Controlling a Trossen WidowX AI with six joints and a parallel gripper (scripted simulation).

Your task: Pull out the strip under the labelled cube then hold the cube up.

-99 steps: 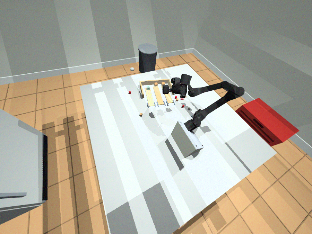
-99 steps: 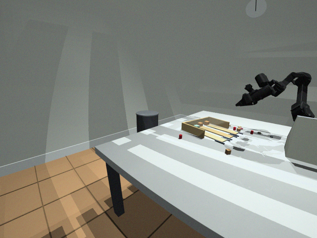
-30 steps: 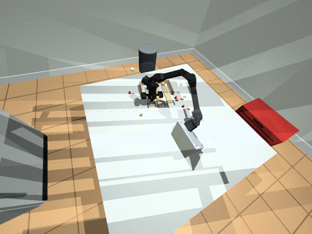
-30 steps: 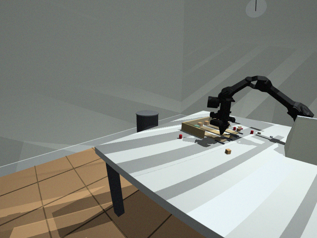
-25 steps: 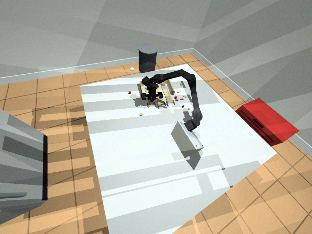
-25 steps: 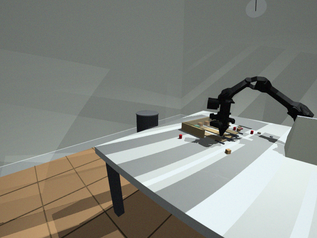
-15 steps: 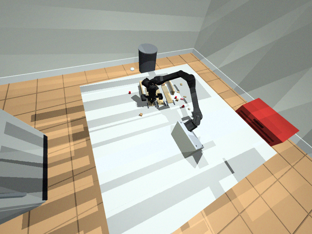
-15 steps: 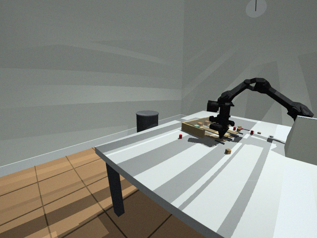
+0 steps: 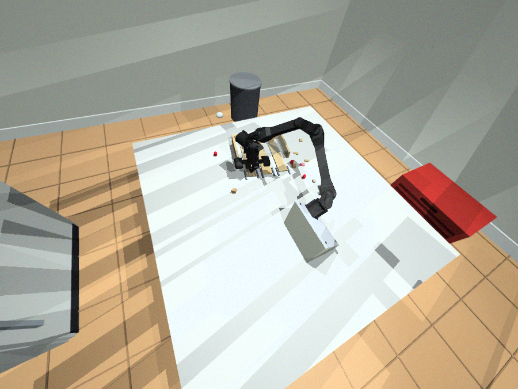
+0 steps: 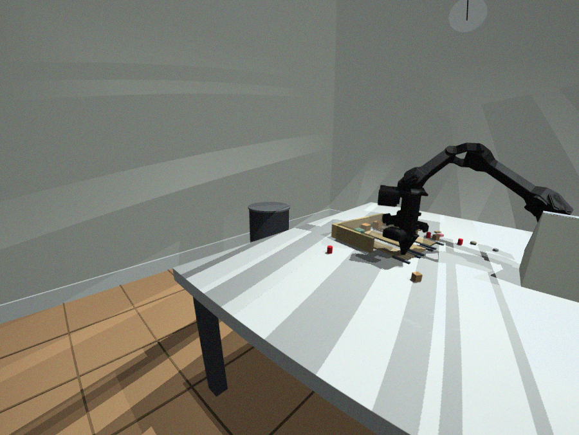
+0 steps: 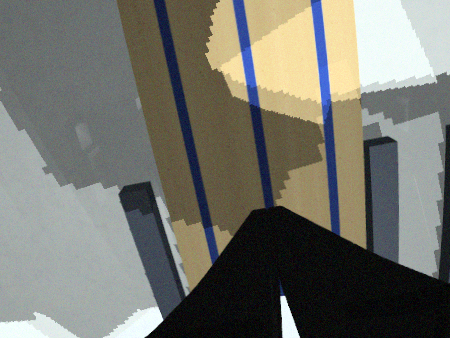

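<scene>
The tan strip is 9 cm ahead of my gripper tip and 1 cm to the right of it.
</scene>
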